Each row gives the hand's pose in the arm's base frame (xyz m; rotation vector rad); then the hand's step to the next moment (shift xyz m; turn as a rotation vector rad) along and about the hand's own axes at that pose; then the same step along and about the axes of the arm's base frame.
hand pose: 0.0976 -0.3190 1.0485 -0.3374 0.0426 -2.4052
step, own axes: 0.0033 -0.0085 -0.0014 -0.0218 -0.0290 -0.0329
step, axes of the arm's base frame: -0.0082 0.0042 0.0004 -0.0112 0.0342 -0.0333
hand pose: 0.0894 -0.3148 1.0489 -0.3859 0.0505 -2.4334
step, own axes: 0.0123 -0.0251 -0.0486 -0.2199 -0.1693 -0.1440
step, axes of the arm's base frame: -0.0384 0.0088 -0.0399 0.0165 0.2602 -0.1726
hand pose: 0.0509 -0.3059 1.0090 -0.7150 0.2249 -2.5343
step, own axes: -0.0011 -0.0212 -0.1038 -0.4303 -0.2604 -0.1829
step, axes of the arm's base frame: -0.0628 0.0214 -0.0826 0.1140 0.4455 -0.2738
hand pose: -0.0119 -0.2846 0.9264 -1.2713 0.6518 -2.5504
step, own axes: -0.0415 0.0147 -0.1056 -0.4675 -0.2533 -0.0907
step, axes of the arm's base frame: -0.0593 0.0335 -0.0919 0.2100 0.4266 -0.2546
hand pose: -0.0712 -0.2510 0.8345 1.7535 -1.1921 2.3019
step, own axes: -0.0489 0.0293 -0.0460 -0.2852 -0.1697 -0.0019
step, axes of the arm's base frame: -0.0323 0.0257 -0.0605 0.1785 0.2407 -0.1426
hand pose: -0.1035 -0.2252 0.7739 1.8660 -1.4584 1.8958
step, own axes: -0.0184 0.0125 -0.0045 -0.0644 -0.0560 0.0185
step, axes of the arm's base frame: -0.0070 0.0059 -0.0207 0.0655 0.0512 -0.0268
